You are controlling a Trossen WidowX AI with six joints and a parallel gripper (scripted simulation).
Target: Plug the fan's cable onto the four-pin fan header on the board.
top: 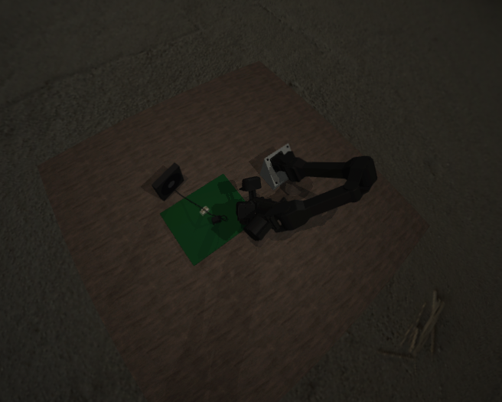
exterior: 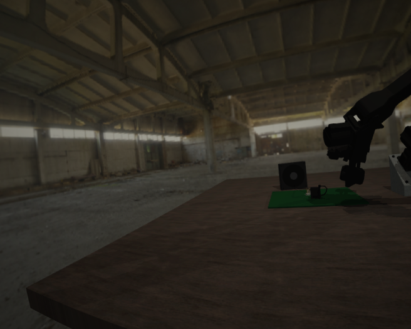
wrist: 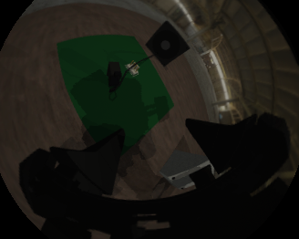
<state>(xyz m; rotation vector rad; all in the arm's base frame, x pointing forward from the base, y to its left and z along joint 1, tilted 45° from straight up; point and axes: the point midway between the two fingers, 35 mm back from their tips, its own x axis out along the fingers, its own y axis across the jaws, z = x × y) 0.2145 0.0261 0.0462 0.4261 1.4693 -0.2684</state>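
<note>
Right now my gripper tip is 11 cm short of the black plug, 5 cm above it and 1 cm to the left of it. From my gripper tip the other things lie so: green board: 12 cm ahead, 9 cm below, 5 cm to the right; black fan: 23 cm to the right, 16 cm ahead, 1 cm below; pale four-pin fan header: 12 cm ahead, 8 cm to the right, 7 cm below.
</note>
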